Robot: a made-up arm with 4 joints.
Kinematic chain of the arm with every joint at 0, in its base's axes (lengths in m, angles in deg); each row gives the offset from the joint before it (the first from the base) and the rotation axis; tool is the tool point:
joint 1: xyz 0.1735 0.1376 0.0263 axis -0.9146 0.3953 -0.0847
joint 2: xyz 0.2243 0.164 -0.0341 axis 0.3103 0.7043 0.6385
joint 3: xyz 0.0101 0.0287 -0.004 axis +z
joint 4: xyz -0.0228 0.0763 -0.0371 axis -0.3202 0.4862 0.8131
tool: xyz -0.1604 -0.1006 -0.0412
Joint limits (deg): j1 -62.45..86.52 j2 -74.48..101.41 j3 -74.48..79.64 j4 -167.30..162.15
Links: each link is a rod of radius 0.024 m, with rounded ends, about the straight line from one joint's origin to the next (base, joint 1, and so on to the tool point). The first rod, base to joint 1, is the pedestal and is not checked.
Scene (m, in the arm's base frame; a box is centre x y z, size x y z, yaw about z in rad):
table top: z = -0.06
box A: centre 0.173 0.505 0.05 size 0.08 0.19 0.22 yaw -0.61
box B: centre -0.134 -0.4 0 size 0.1 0.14 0.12 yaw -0.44
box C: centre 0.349 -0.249 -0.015 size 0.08 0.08 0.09 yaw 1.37
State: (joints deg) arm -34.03 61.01 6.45 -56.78
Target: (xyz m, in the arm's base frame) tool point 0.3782 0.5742 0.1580
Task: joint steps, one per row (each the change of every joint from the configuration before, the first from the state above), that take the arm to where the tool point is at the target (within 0.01 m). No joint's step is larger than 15 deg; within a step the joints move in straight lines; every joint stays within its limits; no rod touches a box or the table.
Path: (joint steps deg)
1: -12.89 -11.51 0.66 -14.36
2: -12.89 -11.51 0.66 -14.36
3: -0.88 -11.45 -14.47 8.42
4: -0.88 -11.45 -14.46 8.43
5: -0.88 -11.44 -14.46 8.42
6: 10.37 -5.50 5.85 -4.69
7: 10.37 -5.50 5.86 -4.70

